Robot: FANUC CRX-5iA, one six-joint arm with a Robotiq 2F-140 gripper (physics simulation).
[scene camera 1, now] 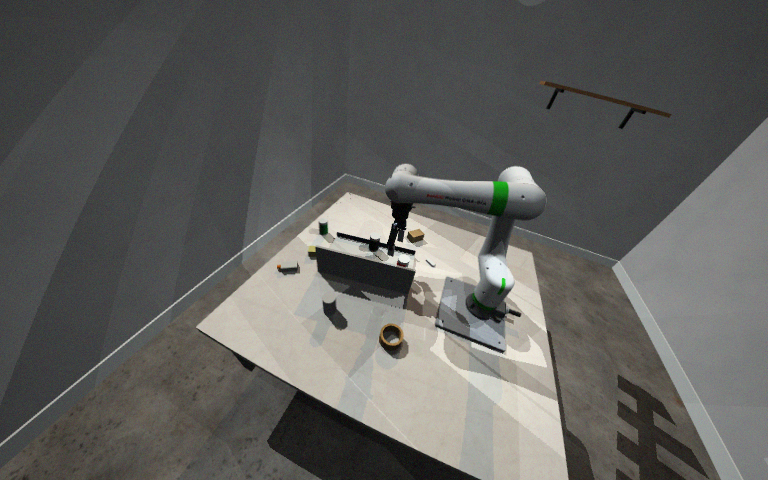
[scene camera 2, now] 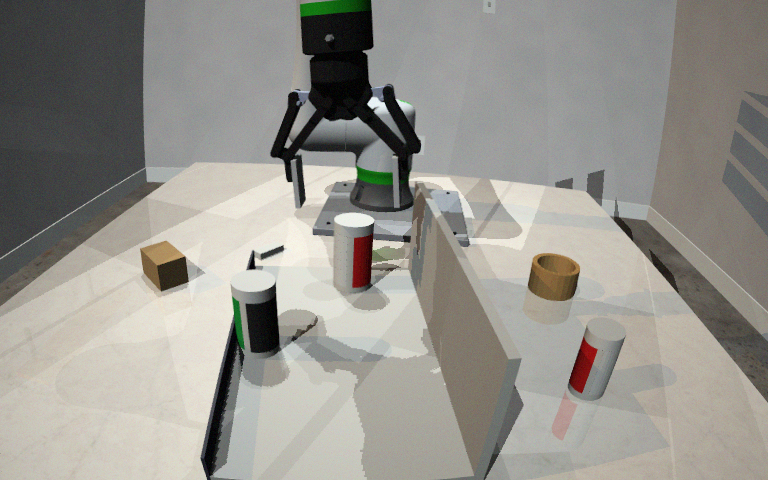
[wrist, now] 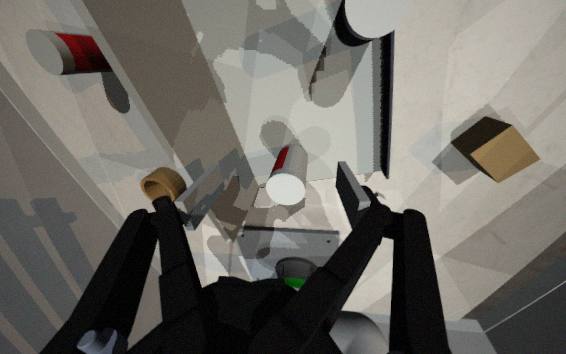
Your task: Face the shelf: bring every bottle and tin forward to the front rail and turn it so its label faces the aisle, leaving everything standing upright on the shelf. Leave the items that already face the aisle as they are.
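Frame: origin at the arm's base, x ahead, y left, z up, level; metres.
Seen in the pictures: gripper, fingertip midpoint: (scene camera 1: 395, 248) (scene camera 2: 348, 203) (wrist: 277, 175); arm's base, origin of the base link: (scene camera 1: 480, 306) (scene camera 2: 381, 200) (wrist: 297, 269).
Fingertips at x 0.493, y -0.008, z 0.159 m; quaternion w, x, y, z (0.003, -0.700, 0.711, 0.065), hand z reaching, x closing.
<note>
Offsets run from my fingertips to a thing's top centre.
On the shelf (scene camera 2: 407, 441), a white tin with a red label {dx -0.056, dy +0.002, dz -0.045 m} (scene camera 1: 403, 260) (scene camera 2: 353, 254) (wrist: 285, 189) stands upright at the robot's end, back from the dark front rail (scene camera 1: 352, 237) (scene camera 2: 218, 407) (wrist: 385, 110). Its red patch is turned towards the back panel side and scene camera 2. A white-topped tin with green and black patches {dx +0.148, dy -0.093, dz -0.055 m} (scene camera 1: 374, 243) (scene camera 2: 254, 314) (wrist: 372, 17) stands upright close to the rail, its green patch towards the rail and black towards scene camera 2. My gripper (scene camera 1: 395, 243) (scene camera 2: 347, 198) (wrist: 277, 175) is open and empty, above the red-label tin, fingers spread wider than it.
The back panel (scene camera 1: 365, 271) (scene camera 2: 464, 328) rises behind the tins. Beyond it stand another red-label can {dx +0.157, dy +0.354, dz -0.078 m} (scene camera 1: 329, 303) (scene camera 2: 597, 362) (wrist: 80, 52) and a wooden ring-like bowl {dx -0.143, dy +0.357, dz -0.127 m} (scene camera 1: 391, 336) (scene camera 2: 553, 288) (wrist: 162, 175). A wooden block {dx -0.038, dy -0.342, dz -0.127 m} (scene camera 1: 416, 235) (scene camera 2: 164, 266) (wrist: 505, 150) and a green can {dx +0.489, dy -0.085, dz -0.081 m} (scene camera 1: 323, 227) are beyond the rail.
</note>
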